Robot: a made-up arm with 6 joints. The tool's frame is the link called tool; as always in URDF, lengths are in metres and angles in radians. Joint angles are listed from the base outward.
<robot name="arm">
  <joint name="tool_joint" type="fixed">
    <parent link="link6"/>
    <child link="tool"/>
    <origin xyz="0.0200 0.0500 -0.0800" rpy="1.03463 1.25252 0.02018"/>
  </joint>
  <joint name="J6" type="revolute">
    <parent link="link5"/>
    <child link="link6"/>
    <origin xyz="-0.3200 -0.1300 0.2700"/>
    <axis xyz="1 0 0"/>
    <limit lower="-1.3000" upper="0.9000"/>
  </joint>
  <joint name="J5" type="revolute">
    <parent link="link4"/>
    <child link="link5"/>
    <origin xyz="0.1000 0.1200 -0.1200"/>
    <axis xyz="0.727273 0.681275 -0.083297"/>
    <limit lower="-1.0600" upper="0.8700"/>
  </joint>
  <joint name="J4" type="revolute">
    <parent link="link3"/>
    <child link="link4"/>
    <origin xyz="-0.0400 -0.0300 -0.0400"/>
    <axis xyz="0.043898 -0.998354 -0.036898"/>
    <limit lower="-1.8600" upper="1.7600"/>
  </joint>
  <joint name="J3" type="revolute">
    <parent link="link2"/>
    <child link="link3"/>
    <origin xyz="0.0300 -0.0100 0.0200"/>
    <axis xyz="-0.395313 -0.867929 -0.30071"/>
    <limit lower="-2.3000" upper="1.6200"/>
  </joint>
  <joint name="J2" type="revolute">
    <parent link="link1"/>
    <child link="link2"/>
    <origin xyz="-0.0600 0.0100 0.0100"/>
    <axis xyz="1 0 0"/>
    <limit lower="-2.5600" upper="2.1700"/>
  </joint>
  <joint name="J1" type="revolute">
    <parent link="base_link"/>
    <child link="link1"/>
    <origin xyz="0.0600 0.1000 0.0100"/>
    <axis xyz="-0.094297 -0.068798 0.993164"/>
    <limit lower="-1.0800" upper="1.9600"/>
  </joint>
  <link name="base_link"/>
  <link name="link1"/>
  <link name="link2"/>
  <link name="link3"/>
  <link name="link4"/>
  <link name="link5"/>
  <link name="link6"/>
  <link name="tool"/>
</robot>
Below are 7 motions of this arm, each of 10 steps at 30 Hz.
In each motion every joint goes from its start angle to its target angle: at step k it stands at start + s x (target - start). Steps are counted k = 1, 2, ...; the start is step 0. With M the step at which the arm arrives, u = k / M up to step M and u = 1 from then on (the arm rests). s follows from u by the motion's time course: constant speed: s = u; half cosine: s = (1 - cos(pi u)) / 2; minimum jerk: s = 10 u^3 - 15 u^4 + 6 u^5.
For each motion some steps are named. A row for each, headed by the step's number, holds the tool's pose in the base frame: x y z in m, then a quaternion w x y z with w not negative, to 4 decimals.
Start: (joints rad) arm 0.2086 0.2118 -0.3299 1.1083 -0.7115 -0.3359
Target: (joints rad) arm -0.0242 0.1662 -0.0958 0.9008 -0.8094 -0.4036
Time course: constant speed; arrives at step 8
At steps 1, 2, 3, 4, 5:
1: -0.1618 0.1624 -0.1971 0.8576 0.4468 -0.1182 -0.2255
2: -0.1576 0.1665 -0.2013 0.8568 0.4338 -0.1349 -0.2439
3: -0.1533 0.1704 -0.2054 0.8554 0.4203 -0.1513 -0.2624
4: -0.1490 0.1740 -0.2093 0.8532 0.4063 -0.1673 -0.2809
5: -0.1446 0.1773 -0.2132 0.8505 0.3918 -0.1830 -0.2994

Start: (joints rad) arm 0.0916 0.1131 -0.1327 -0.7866 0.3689 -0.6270
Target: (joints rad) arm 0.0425 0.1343 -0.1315 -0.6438 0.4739 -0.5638
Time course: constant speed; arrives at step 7
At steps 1, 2, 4, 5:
1: -0.0327 -0.0232 0.1606 0.4282 -0.0037 0.8296 -0.3584
2: -0.0350 -0.0241 0.1583 0.4255 0.0115 0.8311 -0.3579
4: -0.0396 -0.0258 0.1538 0.4198 0.0417 0.8337 -0.3563
5: -0.0418 -0.0266 0.1515 0.4169 0.0568 0.8348 -0.3552

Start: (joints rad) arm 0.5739 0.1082 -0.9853 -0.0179 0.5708 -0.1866
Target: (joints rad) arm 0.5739 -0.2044 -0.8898 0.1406 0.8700 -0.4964
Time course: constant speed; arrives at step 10
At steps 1, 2, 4, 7, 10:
1: 0.0847 -0.0719 0.1451 0.2325 -0.0260 0.9587 -0.1620
2: 0.0829 -0.0730 0.1446 0.2450 -0.0300 0.9537 -0.1718
4: 0.0796 -0.0757 0.1437 0.2697 -0.0387 0.9431 -0.1908
7: 0.0754 -0.0809 0.1431 0.3056 -0.0532 0.9254 -0.2175
10: 0.0721 -0.0872 0.1434 0.3405 -0.0698 0.9058 -0.2422

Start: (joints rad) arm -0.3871 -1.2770 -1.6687 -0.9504 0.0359 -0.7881
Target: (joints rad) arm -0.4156 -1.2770 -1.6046 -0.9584 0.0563 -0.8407
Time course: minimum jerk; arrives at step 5
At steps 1, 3, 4, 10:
1: 0.1738 0.0680 0.1687 0.2638 0.1877 -0.8619 0.3902
3: 0.1716 0.0675 0.1710 0.2578 0.1958 -0.8614 0.3915
4: 0.1707 0.0673 0.1720 0.2555 0.1992 -0.8611 0.3920
10: 0.1705 0.0672 0.1722 0.2549 0.1999 -0.8610 0.3921

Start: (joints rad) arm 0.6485 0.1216 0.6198 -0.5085 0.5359 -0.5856
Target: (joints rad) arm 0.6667 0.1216 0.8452 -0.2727 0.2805 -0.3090
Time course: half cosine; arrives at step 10
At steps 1, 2, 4, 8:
1: -0.0667 -0.0712 0.0772 0.7569 0.0999 0.5912 -0.2602
2: -0.0726 -0.0688 0.0722 0.7665 0.1142 0.5787 -0.2541
4: -0.0914 -0.0599 0.0521 0.7979 0.1632 0.5328 -0.2300
8: -0.1216 -0.0364 -0.0040 0.8538 0.2615 0.4198 -0.1627

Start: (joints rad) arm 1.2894 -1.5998 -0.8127 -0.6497 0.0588 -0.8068
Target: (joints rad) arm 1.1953 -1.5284 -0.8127 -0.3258 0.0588 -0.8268
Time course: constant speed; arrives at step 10
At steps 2, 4, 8, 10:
2: -0.1602 0.1035 0.1430 0.5988 -0.5939 0.0193 -0.5370
4: -0.1625 0.0944 0.1482 0.6169 -0.5919 0.0172 -0.5185
8: -0.1657 0.0755 0.1575 0.6526 -0.5848 0.0131 -0.4816
10: -0.1666 0.0658 0.1616 0.6703 -0.5796 0.0110 -0.4632

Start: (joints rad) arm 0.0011 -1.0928 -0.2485 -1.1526 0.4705 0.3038
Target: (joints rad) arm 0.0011 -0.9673 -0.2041 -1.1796 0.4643 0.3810
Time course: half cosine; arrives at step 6
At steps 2, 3, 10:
2: 0.0993 0.2075 0.1304 0.0907 0.2665 0.4776 -0.8323
3: 0.1005 0.2050 0.1322 0.0886 0.2773 0.4856 -0.8243
10: 0.1030 0.1998 0.1358 0.0834 0.2990 0.5013 -0.8077

